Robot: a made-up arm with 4 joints. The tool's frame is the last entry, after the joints. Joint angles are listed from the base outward. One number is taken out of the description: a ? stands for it. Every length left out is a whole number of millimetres.
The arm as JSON. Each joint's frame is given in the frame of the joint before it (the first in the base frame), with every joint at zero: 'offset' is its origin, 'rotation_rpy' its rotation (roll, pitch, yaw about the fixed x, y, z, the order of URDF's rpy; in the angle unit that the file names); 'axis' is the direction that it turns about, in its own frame. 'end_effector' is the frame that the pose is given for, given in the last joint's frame.
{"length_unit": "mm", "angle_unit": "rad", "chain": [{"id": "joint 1", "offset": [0.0, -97.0, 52.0], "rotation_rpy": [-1.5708, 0.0, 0.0], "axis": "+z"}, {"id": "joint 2", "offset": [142.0, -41.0, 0.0], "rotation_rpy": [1.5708, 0.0, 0.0], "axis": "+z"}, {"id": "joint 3", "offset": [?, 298.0, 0.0], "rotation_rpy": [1.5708, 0.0, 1.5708], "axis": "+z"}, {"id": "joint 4", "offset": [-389.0, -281.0, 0.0], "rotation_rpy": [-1.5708, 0.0, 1.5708], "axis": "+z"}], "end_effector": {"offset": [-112.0, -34.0, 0.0], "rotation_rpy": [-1.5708, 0.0, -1.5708]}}
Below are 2 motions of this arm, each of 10 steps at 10 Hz.
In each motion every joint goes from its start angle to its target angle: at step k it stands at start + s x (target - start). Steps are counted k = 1, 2, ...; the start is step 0. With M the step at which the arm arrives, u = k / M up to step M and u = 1 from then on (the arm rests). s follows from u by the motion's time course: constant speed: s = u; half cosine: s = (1 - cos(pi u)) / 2; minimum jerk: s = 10 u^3 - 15 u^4 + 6 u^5.
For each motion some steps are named. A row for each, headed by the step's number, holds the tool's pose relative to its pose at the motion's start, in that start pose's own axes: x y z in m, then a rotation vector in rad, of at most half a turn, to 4 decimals.
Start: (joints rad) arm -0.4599 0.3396 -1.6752 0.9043
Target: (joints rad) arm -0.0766 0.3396 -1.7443 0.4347
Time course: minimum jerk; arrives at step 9
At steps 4, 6, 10:
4: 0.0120 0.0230 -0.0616 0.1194 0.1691 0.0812
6: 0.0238 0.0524 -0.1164 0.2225 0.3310 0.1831
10: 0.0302 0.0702 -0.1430 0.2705 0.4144 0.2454

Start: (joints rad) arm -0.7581 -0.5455 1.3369 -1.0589
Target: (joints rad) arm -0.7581 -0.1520 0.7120 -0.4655
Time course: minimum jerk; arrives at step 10
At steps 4, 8, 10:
4: -0.0995 -0.0720 0.0084 -0.1464 -0.0695 -0.1395
8: -0.2855 -0.1669 0.1165 -0.5457 -0.2168 -0.2734
10: -0.3005 -0.1714 0.1318 -0.5879 -0.2308 -0.2748

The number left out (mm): -75.0
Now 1 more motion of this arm.
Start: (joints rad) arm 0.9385 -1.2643 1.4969 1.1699
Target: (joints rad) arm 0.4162 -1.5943 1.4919 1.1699
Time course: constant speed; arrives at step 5
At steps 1, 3, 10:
1: -0.0028 0.0764 -0.0527 0.0603 -0.0679 -0.0826
3: 0.0170 0.2376 -0.1378 0.1644 -0.2007 -0.2607
10: 0.0698 0.3995 -0.1949 0.2460 -0.3271 -0.4545

